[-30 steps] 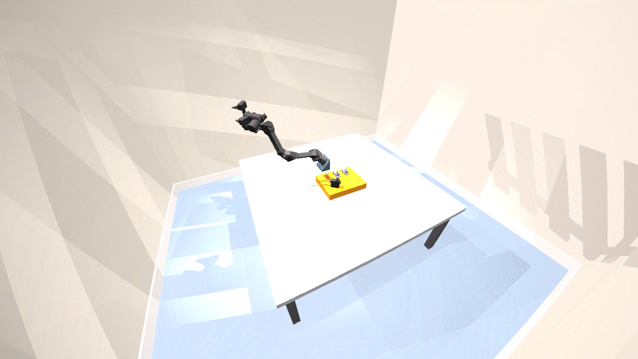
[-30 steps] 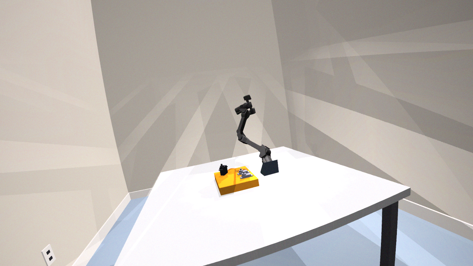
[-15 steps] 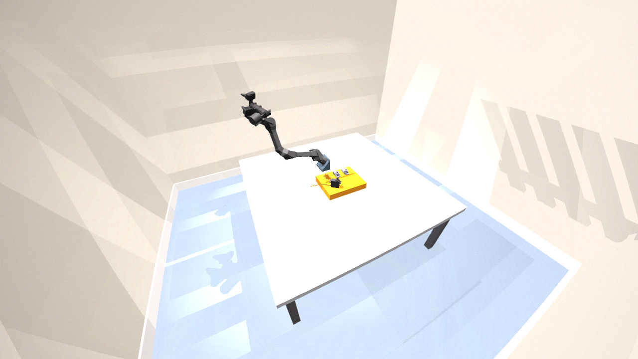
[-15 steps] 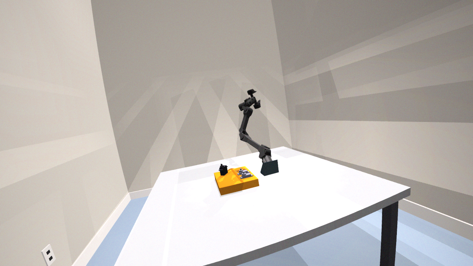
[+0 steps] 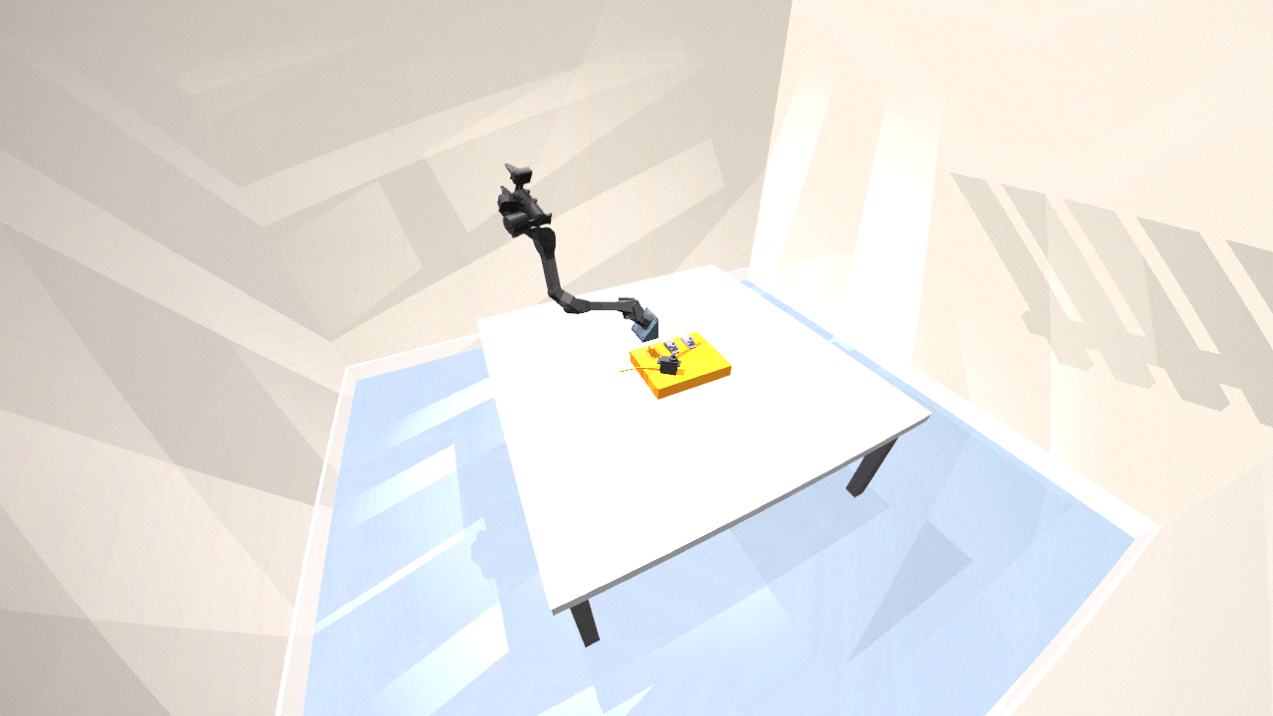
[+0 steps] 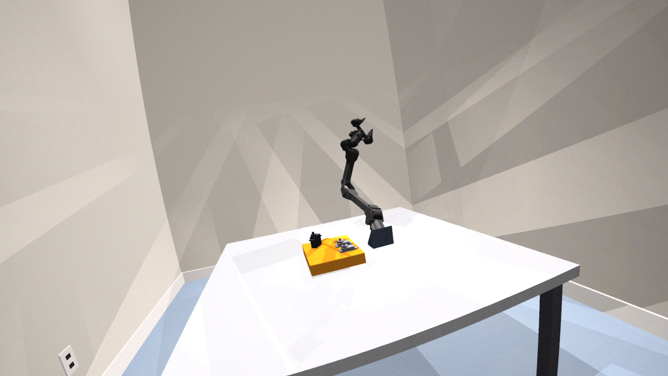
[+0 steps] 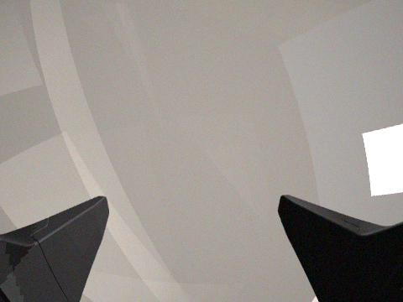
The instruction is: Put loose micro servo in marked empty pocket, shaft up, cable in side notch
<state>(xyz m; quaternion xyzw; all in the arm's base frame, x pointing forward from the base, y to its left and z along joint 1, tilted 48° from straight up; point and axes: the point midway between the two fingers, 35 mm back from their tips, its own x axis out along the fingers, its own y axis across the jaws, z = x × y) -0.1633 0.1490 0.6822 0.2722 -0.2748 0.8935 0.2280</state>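
Right now the orange deck is 510 mm ahead of my gripper tip, 420 mm to the left of it and 620 mm below it.
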